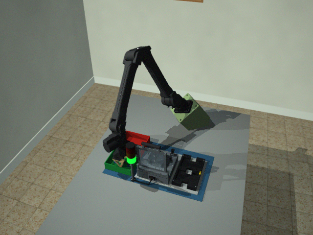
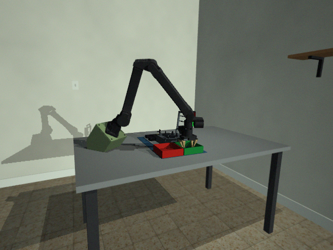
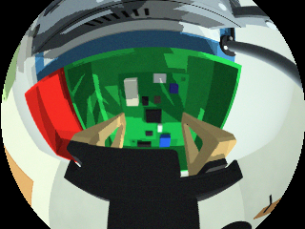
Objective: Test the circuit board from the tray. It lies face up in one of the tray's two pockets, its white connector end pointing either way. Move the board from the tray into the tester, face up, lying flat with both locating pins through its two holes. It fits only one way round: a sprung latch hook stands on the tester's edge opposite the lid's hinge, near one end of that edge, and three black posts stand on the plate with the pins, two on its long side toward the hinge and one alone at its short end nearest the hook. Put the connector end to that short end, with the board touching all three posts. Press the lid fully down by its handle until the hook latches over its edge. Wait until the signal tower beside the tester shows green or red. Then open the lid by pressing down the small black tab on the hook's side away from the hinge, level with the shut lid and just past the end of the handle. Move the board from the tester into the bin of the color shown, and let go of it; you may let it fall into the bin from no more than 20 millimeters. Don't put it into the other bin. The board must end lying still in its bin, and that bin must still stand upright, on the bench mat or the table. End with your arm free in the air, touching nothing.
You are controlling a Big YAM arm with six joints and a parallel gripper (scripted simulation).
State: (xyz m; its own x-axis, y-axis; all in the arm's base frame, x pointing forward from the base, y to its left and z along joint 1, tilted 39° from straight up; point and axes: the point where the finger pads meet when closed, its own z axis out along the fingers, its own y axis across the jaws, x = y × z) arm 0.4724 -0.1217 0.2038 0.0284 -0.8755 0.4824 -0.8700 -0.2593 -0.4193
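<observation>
Right now my hand is right at the green bin. The rest, counted from my hand: tester plate (50 mm behind, 200 mm to the left, 60 mm above); then green circuit board (right at my hand); then red bin (150 mm behind, 10 mm to the right).
</observation>
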